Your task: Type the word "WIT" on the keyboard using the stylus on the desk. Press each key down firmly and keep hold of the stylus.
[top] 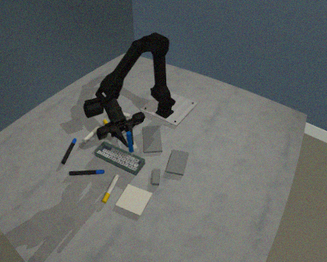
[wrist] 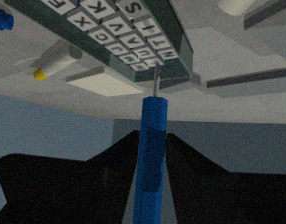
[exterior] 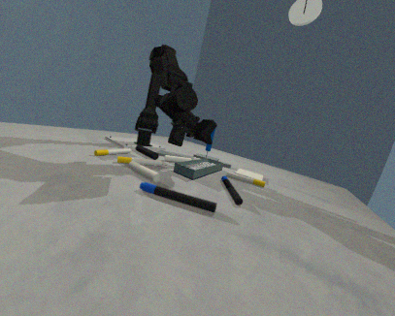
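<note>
My gripper tip is 12 cm to the right of the small grey block and 8 cm above it. Also, from my gripper tip: white pad: 12 cm ahead, 12 cm to the left, 8 cm below; then thin grey tip: 5 cm below; then blue stylus: 1 cm below.
</note>
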